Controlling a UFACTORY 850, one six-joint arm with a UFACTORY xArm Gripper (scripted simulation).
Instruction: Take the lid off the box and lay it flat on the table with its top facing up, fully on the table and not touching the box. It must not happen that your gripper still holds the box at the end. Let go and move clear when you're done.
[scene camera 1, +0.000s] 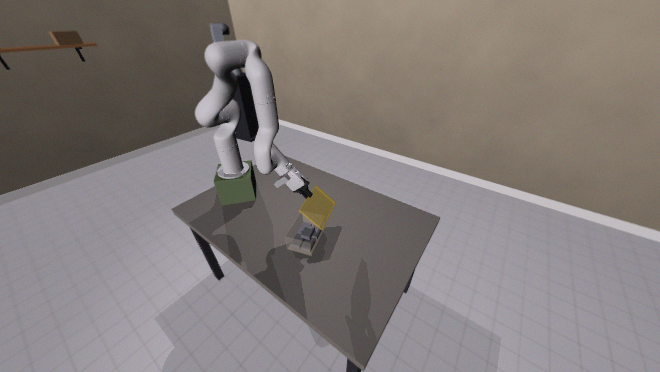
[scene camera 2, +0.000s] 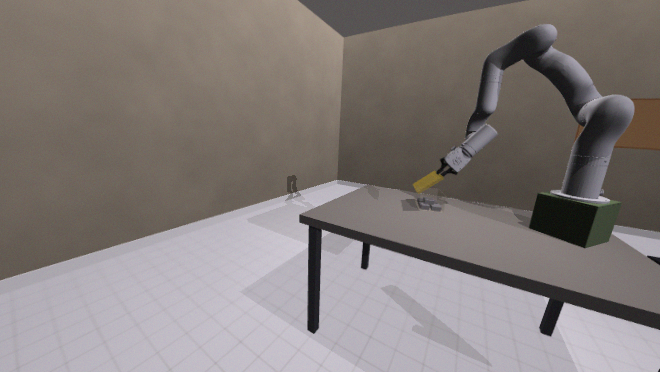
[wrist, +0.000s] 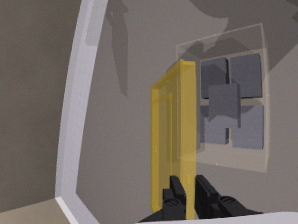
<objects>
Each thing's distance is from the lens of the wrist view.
my gripper (wrist: 185, 190): 0.17 m
box (wrist: 219, 113): 0.31 m
</objects>
